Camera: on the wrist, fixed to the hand. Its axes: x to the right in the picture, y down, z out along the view.
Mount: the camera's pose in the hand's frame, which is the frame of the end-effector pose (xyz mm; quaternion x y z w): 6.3 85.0 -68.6 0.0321 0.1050 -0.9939 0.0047
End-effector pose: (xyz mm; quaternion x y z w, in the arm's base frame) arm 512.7 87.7 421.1 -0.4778 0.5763 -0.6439 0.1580
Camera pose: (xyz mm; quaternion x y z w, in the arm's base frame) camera 425.4 99.2 356.2 0.5024 0.4763 0.2287 0.6844
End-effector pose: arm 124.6 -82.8 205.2 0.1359 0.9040 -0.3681 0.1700
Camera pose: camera 136.2 25.6 196.0 0.8537 -0.1454 0.1854 0.4643
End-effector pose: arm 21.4 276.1 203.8 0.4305 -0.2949 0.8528 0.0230
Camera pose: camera -56.9 240.5 136.2 0.2063 0.4563 0.0358 0.8648
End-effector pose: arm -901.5 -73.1 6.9 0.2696 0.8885 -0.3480 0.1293
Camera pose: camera -861.2 28.6 7.3 0.8412 -0.2746 0.1304 0.4472
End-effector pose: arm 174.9 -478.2 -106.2 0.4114 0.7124 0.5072 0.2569
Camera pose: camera 145.5 -495.4 -2.2 -0.7512 0.4555 -0.2326 0.4173
